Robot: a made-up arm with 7 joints. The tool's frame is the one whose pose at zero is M. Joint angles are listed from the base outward.
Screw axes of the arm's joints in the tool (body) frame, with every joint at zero. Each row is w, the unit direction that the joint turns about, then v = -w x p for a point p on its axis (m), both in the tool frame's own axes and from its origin. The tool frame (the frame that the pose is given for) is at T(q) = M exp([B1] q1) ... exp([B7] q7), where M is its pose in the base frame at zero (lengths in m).
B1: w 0 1 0 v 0.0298 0 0.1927
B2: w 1 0 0 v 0 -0.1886 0.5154
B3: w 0 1 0 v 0.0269 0 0.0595
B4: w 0 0 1 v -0.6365 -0.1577 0
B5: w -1 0 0 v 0 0.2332 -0.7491
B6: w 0 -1 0 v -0.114 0 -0.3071
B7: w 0 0 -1 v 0.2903 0.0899 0
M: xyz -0.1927 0.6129 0.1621 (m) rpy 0 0 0 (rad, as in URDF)
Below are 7 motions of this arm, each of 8 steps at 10 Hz.
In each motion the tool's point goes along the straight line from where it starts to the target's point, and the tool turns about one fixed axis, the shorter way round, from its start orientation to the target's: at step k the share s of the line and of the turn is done. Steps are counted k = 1, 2, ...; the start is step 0. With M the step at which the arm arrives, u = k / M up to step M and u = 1 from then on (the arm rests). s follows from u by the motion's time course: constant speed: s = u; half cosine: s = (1 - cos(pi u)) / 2; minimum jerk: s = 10 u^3 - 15 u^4 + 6 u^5.
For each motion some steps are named. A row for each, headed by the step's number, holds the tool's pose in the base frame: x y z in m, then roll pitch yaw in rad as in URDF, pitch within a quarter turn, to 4 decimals.
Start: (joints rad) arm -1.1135 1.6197 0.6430 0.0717 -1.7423 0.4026 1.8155
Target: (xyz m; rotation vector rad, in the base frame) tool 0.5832 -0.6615 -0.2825 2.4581 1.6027 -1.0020
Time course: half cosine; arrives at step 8
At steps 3, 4, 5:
3: 0.7026 -0.2204 -0.0611 2.9071 0.4951 2.0116
4: 0.6696 -0.3425 -0.1224 3.0749 0.4734 1.8031
5: 0.6365 -0.4646 -0.1836 -3.0396 0.4829 1.5941

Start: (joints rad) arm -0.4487 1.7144 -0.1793 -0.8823 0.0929 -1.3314 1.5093
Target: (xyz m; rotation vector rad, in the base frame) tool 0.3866 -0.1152 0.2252 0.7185 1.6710 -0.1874
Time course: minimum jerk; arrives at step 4
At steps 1, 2, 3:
1: 0.5408 -0.0064 0.1689 2.9383 1.1207 2.6217
2: 0.4726 -0.0545 0.1938 2.7045 1.1843 2.2743
3: 0.4044 -0.1026 0.2187 2.3987 1.2078 1.8559

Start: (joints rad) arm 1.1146 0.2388 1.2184 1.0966 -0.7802 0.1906 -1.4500
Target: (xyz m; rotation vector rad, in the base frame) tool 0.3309 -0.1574 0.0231 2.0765 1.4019 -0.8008
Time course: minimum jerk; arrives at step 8
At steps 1, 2, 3, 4, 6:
1: 0.0762 -0.3930 0.1890 2.7189 0.0675 0.2397
2: 0.0988 -0.3721 0.1742 2.7160 0.1375 0.3038
3: 0.1433 -0.3310 0.1453 2.7237 0.2749 0.4318
4: 0.2015 -0.2771 0.1074 2.7637 0.4511 0.6117
6: 0.3041 -0.1822 0.0405 2.9451 0.7304 1.0080

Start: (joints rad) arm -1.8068 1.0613 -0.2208 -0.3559 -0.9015 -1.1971 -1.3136
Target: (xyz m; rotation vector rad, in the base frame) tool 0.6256 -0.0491 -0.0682 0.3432 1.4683 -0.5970
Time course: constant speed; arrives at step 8
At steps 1, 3, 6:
1: 0.3112 -0.6548 -0.0285 -0.8344 0.1494 -2.7449
3: 0.4011 -0.4818 -0.0398 -1.0396 0.4763 -2.4905
6: 0.5358 -0.2222 -0.0569 -1.2189 1.0297 -2.1328

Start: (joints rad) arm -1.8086 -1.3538 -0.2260 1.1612 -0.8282 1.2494 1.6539
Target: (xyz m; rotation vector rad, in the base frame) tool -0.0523 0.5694 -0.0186 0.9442 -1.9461 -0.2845
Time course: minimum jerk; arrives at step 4
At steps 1, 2, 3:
1: 0.0438 0.5800 -0.0110 2.2085 -0.7269 -1.9680
2: 0.0013 0.5753 -0.0144 2.2780 -0.7133 -1.9576
3: -0.0412 0.5706 -0.0177 2.3469 -0.7002 -1.9462

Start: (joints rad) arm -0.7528 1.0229 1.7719 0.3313 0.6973 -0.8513 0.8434
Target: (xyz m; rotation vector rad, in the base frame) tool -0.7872 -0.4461 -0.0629 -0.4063 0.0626 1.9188
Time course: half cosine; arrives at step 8
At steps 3, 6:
3: -0.7283 0.0105 -0.0427 -0.5440 0.7865 0.9611
6: -0.7747 -0.3494 -0.0586 -0.1863 0.4351 1.7521

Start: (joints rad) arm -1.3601 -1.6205 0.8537 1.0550 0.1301 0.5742 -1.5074
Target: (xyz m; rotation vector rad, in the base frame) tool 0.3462 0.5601 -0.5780 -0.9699 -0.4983 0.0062
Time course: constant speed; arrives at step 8
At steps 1, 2, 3, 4, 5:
1: -0.1652 0.3233 -0.4230 -0.9284 0.6715 0.7816
2: -0.0922 0.3572 -0.4452 -0.9892 0.5223 0.6808
3: -0.0191 0.3910 -0.4673 -1.0295 0.3691 0.5968
4: 0.0539 0.4248 -0.4894 -1.0546 0.2135 0.5230
5: 0.1270 0.4586 -0.5116 -1.0678 0.0566 0.4547

